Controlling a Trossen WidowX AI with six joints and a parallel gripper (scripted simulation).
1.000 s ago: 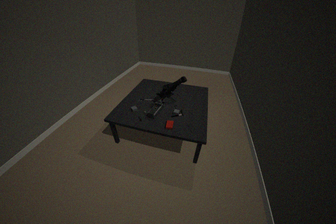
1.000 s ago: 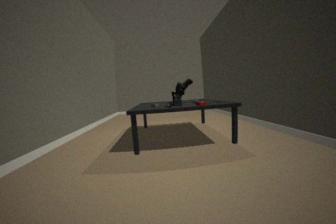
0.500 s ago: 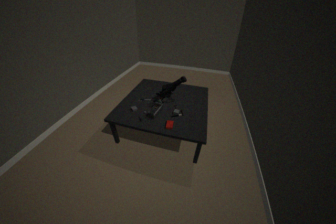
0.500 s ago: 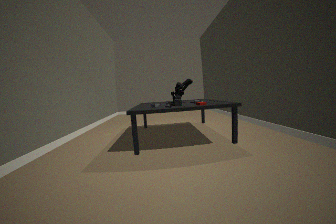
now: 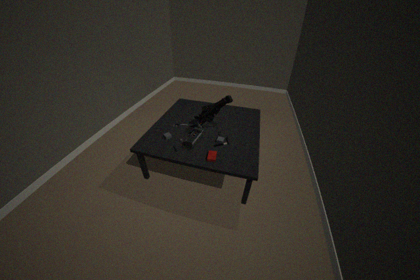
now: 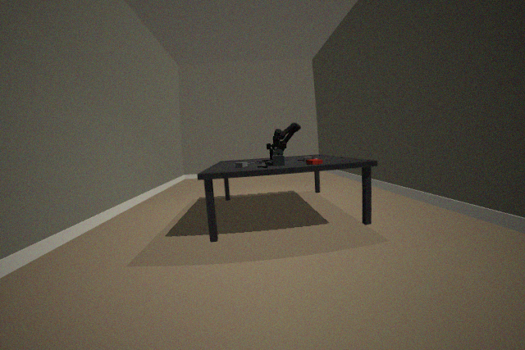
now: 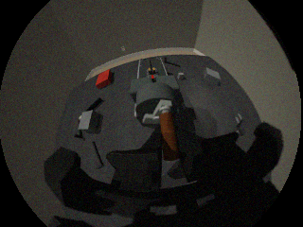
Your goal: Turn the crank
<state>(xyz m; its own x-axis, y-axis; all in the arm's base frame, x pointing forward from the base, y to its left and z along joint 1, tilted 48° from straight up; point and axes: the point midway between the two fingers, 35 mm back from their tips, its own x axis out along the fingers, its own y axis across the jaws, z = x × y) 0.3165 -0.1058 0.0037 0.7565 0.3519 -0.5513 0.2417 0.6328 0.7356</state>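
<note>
Right now the red pointer is 120 mm ahead of my gripper tip, 20 mm to the right of it and 10 mm below it. From my gripper tip the other things lie so: crank handle (20 mm behind, 30 mm above).
</note>
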